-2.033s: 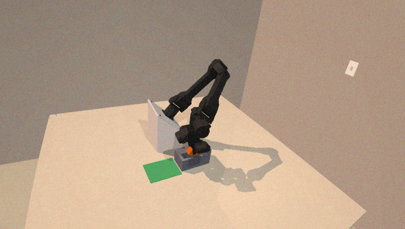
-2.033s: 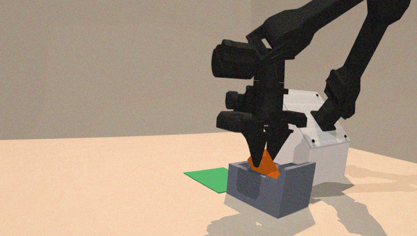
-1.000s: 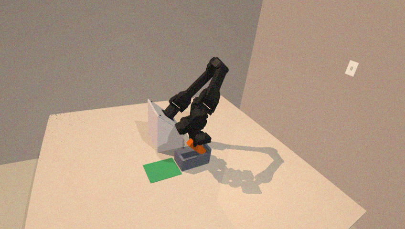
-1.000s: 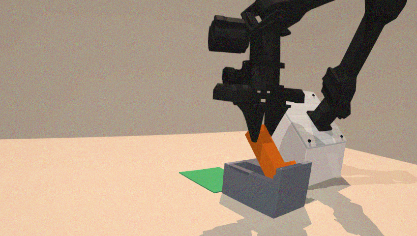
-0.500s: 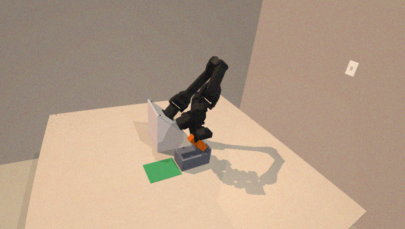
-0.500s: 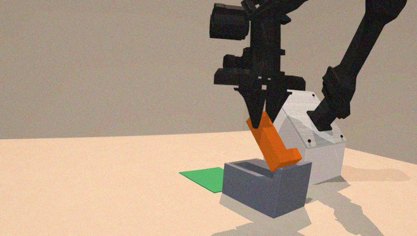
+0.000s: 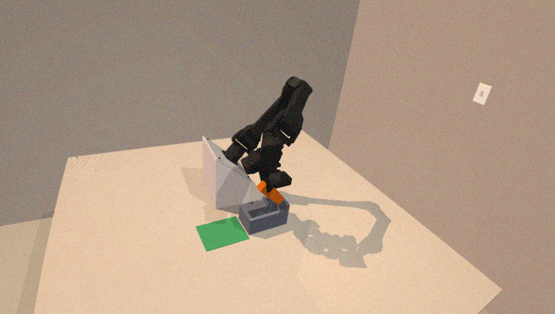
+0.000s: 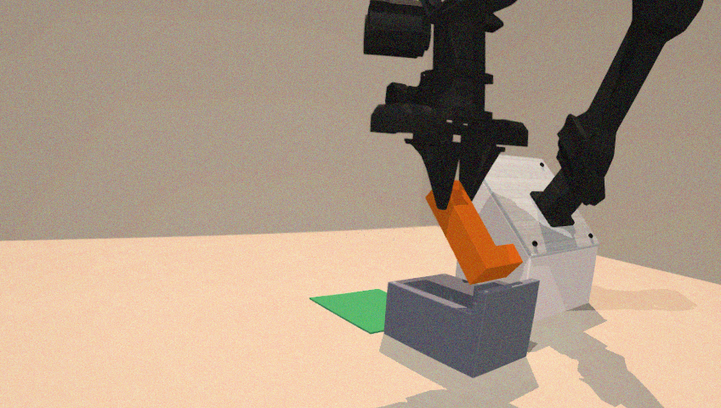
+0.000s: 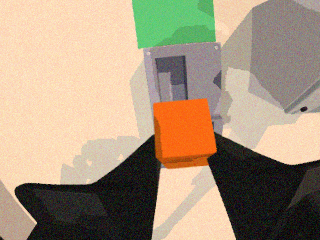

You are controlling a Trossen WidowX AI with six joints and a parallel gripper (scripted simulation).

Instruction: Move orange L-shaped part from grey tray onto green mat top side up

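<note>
The green mat lies 17 cm below my gripper tip, 14 cm to the right of it and 1 cm behind it. Also, from my gripper tip: orange L-shaped part: 3 cm to the left, 3 cm below, 2 cm behind.
</note>
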